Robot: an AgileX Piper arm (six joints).
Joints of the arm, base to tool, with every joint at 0 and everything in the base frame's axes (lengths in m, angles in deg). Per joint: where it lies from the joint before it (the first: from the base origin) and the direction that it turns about. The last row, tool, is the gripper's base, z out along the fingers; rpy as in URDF.
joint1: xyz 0 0 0.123 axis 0 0 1
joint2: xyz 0 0 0 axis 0 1 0
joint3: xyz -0.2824 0 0.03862 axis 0 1 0
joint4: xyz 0.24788 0 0.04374 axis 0.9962 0 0.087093
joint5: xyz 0 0 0 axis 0 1 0
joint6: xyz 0.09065 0 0.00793 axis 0.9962 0 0.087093
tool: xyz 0 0 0 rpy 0 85.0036 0
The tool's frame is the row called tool.
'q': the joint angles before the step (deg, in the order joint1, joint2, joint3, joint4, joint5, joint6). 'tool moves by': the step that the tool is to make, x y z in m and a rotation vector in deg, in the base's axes. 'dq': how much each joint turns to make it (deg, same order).
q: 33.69 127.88 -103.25 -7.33 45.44 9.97
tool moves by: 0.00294 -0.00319 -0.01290 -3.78 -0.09 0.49
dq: 0.00 1.55 0.01 -3.72 0.57 0.80
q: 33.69 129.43 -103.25 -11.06 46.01 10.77
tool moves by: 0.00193 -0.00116 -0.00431 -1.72 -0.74 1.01
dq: 0.00 0.57 0.00 -1.88 -0.29 -0.29
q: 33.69 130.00 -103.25 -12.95 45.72 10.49
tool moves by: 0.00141 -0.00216 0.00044 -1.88 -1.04 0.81
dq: 0.00 0.00 0.00 -2.29 0.18 0.00
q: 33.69 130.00 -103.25 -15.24 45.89 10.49
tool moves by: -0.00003 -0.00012 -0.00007 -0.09 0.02 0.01
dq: 0.00 0.00 0.00 -0.06 0.06 0.00
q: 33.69 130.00 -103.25 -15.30 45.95 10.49
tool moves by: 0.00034 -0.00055 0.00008 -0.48 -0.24 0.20
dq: 0.00 0.01 0.00 -0.56 0.06 -0.01
